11 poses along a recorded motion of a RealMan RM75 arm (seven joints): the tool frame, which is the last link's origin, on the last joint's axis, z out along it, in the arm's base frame.
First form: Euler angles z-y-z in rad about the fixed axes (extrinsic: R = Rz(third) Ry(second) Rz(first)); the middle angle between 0 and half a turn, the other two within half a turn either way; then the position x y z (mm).
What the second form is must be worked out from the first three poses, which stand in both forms.
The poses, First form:
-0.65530, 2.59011, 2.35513, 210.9, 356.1, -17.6
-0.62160, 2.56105, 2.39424, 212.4, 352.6, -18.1
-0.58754, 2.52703, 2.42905, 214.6, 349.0, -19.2
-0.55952, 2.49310, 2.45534, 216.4, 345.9, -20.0
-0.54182, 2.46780, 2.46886, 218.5, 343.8, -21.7
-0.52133, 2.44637, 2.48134, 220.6, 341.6, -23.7
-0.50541, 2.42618, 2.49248, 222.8, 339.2, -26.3
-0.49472, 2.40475, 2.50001, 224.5, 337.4, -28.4
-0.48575, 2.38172, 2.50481, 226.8, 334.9, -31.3
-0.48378, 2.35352, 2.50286, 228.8, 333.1, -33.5
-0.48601, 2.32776, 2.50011, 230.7, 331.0, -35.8
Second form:
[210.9, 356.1, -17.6], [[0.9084, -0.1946, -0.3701], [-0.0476, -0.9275, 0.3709], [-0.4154, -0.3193, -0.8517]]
[212.4, 352.6, -18.1], [[0.8944, -0.1954, -0.4023], [-0.0349, -0.9273, 0.3728], [-0.4459, -0.3194, -0.8362]]
[214.6, 349.0, -19.2], [[0.8770, -0.2014, -0.4363], [-0.0251, -0.9259, 0.3770], [-0.4799, -0.3196, -0.8170]]
[216.4, 345.9, -20.0], [[0.8589, -0.2098, -0.4673], [-0.0174, -0.9237, 0.3827], [-0.5119, -0.3206, -0.7970]]
[218.5, 343.8, -21.7], [[0.8450, -0.2187, -0.4880], [-0.0139, -0.9212, 0.3888], [-0.5346, -0.3218, -0.7815]]
[220.6, 341.6, -23.7], [[0.8314, -0.2298, -0.5059], [-0.0150, -0.9195, 0.3929], [-0.5555, -0.3190, -0.7679]]
[222.8, 339.2, -26.3], [[0.8188, -0.2378, -0.5225], [-0.0135, -0.9179, 0.3965], [-0.5739, -0.3176, -0.7548]]
[224.5, 337.4, -28.4], [[0.8063, -0.2450, -0.5383], [-0.0097, -0.9155, 0.4021], [-0.5914, -0.3190, -0.7406]]
[226.8, 334.9, -31.3], [[0.7930, -0.2537, -0.5538], [-0.0058, -0.9123, 0.4096], [-0.6091, -0.3216, -0.7249]]
[228.8, 333.1, -33.5], [[0.7785, -0.2644, -0.5692], [0.0012, -0.9063, 0.4227], [-0.6276, -0.3298, -0.7052]]
[230.7, 331.0, -35.8], [[0.7660, -0.2721, -0.5824], [0.0109, -0.9004, 0.4350], [-0.6427, -0.3395, -0.6867]]

